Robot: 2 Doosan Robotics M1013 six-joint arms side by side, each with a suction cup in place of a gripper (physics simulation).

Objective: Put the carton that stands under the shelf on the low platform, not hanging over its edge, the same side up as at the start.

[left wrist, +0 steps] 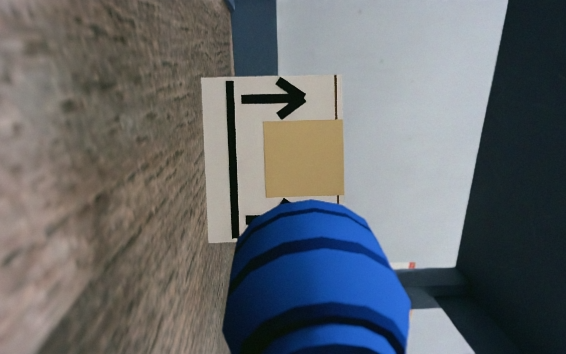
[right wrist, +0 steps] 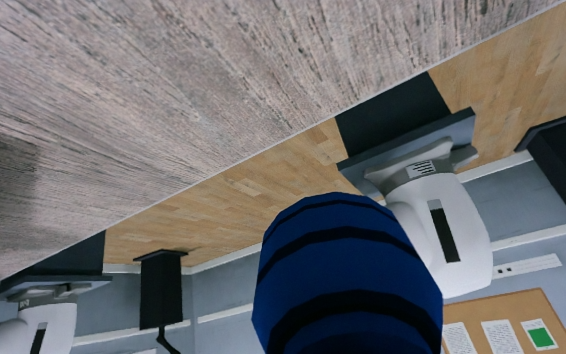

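Pixels of known places: left hand, tool point: (left wrist: 306, 262); right hand, tool point: (right wrist: 332, 256); left arm's base, link origin: (right wrist: 51, 290); right arm's base, link origin: (right wrist: 409, 167).
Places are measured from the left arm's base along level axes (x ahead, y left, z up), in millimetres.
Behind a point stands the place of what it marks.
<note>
The carton (left wrist: 250, 165) {z 28, x 819, y -635 mm} shows in the left wrist view as a cream face with a tan square, a long black line and black arrows pointing right in the picture. Its left edge in the picture is towards the wood-grain table. The blue cup of my left gripper (left wrist: 311, 207) overlaps the lower right of this face; it looks open, in front of the carton, though its lip is hidden. My right gripper (right wrist: 336, 200) is open, a blue cup with no carton on it, and the carton does not show in the right wrist view. I cannot make out the low platform.
A dark surface (left wrist: 530, 150) {z 311, x 926, y -678 mm} runs down the right of the left wrist view, beside a pale panel (left wrist: 415, 125). The right wrist view shows the table top (right wrist: 175, 90) {z 0, x 323, y -1050 mm}, wooden floor, a white machine (right wrist: 450, 235), a black box (right wrist: 161, 290) and a cork board.
</note>
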